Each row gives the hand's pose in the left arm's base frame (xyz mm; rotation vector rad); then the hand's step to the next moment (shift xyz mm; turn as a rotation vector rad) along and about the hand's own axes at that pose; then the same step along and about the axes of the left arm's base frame.
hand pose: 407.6 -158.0 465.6 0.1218 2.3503 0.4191
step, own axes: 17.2 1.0 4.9 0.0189 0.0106 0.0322
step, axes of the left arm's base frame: -9.2 5.8 -14.3 0.0080 0.0224 -0.0307
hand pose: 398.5 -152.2 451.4 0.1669 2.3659 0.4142
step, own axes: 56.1 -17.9 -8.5 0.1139 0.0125 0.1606
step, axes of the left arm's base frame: -47.0 -5.8 -36.0 0.0255 0.0782 -0.1793
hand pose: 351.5 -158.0 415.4 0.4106 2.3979 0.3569
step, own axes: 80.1 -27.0 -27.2 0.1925 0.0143 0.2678
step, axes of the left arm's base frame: -81.4 1.9 -35.4 0.0393 0.1255 -0.3028
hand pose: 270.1 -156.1 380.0 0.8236 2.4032 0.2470
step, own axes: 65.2 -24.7 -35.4 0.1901 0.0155 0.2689
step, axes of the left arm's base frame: -74.7 20.7 -10.1 0.0421 0.1249 -0.3022
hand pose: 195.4 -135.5 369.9 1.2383 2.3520 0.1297
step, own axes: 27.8 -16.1 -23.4 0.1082 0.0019 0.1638
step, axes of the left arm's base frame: -36.0 15.9 5.7 0.0236 0.0656 -0.1835
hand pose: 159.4 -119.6 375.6 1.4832 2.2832 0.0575
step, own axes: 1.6 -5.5 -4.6 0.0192 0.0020 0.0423
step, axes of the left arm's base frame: -7.0 -0.1 2.3 0.0104 0.0099 -0.0442
